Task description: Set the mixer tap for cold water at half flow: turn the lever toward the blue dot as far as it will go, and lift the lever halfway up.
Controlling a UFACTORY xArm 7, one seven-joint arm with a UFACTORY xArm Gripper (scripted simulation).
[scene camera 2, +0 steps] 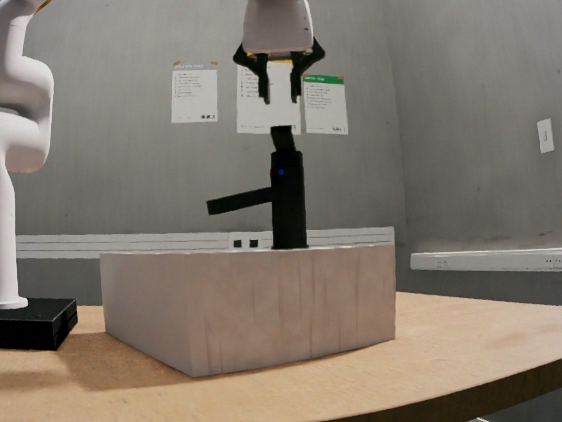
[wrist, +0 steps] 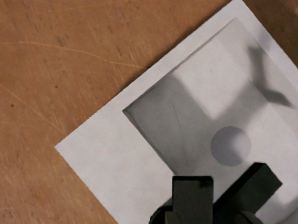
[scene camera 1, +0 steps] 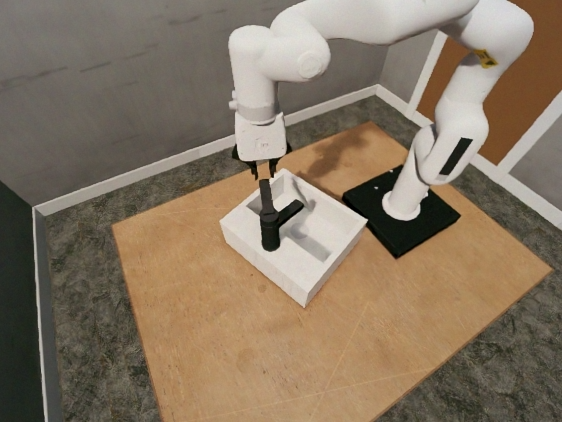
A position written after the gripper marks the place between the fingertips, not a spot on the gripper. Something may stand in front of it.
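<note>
The gripper appears at (scene camera 2: 280,101) and (scene camera 1: 263,174). A black mixer tap is visible at (scene camera 2: 287,194) and (scene camera 1: 270,242). White sink block: seen at (scene camera 1: 314,242) and (wrist: 212,106).
</note>
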